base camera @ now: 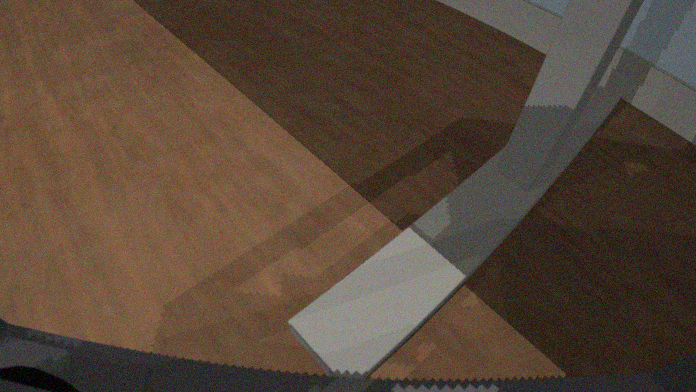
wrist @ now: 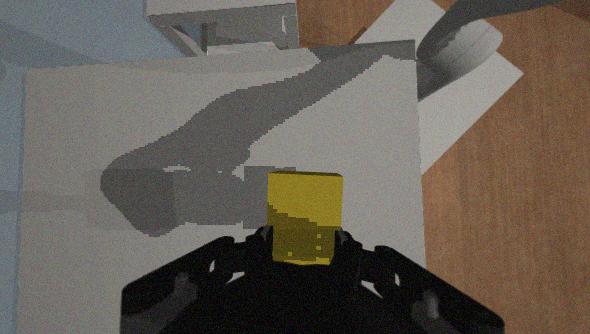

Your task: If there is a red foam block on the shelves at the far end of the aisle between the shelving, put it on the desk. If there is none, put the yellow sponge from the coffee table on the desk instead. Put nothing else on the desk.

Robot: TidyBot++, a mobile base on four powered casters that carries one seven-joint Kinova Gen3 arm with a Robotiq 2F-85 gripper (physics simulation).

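The yellow sponge is upright between the black fingers at the lower middle of the wrist view. My gripper is shut on it, with a finger against each side. Below them is the pale top of the desk. The sponge is over this top, toward its right part; the exact height is hard to tell. A shadow of the arm and gripper falls across the top. In the base view a pale foot and leg of the desk stand on the floor. A red foam block and the shelves do not show.
A pale unit with an open front stands beyond the desk's far edge. My white base and grey arm are at the upper right, close to the desk's right edge. A bluish wall runs along the left. Wooden floor lies at right.
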